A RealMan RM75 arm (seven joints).
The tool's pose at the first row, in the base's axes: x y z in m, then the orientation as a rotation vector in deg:
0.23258 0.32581 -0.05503 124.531 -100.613 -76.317
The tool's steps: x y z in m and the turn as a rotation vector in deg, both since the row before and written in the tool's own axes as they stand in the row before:
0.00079 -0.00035 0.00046 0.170 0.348 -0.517
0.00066 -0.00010 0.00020 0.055 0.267 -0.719
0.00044 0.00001 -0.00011 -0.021 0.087 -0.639
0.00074 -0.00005 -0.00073 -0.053 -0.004 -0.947
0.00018 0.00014 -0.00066 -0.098 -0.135 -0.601
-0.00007 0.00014 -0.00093 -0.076 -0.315 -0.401
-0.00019 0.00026 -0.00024 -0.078 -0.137 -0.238
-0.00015 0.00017 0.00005 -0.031 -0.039 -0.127
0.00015 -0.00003 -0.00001 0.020 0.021 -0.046
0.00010 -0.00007 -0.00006 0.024 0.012 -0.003
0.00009 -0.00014 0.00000 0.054 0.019 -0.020
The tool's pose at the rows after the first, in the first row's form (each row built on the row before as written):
0.23255 0.32550 -0.05596 125.319 -100.229 -75.866
0.23250 0.32509 -0.05652 126.258 -99.574 -75.629
0.23257 0.32468 -0.05670 127.012 -98.964 -75.656
0.23308 0.32377 -0.05669 128.078 -98.073 -75.883
0.23339 0.32328 -0.05631 128.682 -97.477 -76.239
0.23386 0.32286 -0.05561 129.015 -97.135 -76.786
0.23380 0.32280 -0.05522 129.209 -96.881 -77.061
0.23363 0.32287 -0.05508 129.328 -96.746 -77.156
0.23367 0.32276 -0.05518 129.398 -96.719 -77.126
0.23377 0.32268 -0.05524 129.418 -96.738 -77.097
0.23388 0.32267 -0.05536 129.475 -96.771 -77.046

